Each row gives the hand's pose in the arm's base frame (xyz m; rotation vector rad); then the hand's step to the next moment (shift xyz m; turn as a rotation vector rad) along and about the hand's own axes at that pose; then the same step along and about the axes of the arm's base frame.
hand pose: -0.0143 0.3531 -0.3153 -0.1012 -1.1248 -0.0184
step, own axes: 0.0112 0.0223 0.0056 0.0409 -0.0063 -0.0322
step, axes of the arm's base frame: 0.0013 0.0231 0.0109 0.0462 -0.0077 0.0236
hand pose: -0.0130 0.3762 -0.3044 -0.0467 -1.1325 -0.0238
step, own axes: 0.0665 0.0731 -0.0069 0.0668 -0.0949 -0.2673
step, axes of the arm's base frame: 0.0376 0.0730 0.0555 0.2661 -0.1077 -0.0503
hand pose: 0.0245 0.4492 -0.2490 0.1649 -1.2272 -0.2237
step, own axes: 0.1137 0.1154 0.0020 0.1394 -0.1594 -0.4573
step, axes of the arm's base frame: 0.0437 0.0822 0.1326 0.4634 -0.1878 -0.0625
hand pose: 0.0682 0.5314 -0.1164 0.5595 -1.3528 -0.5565
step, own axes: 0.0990 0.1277 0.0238 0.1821 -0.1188 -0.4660
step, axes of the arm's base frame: -0.0044 0.0286 0.1607 0.4797 -0.1853 -0.0052
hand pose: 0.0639 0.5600 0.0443 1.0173 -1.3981 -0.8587
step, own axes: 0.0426 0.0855 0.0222 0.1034 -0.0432 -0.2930
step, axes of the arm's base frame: -0.0296 -0.0105 0.0929 0.2982 -0.0949 0.0220
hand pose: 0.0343 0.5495 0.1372 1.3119 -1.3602 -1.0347
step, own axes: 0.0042 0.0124 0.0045 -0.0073 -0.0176 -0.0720
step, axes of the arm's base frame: -0.0067 -0.0035 0.0116 0.0739 0.0088 -0.0038
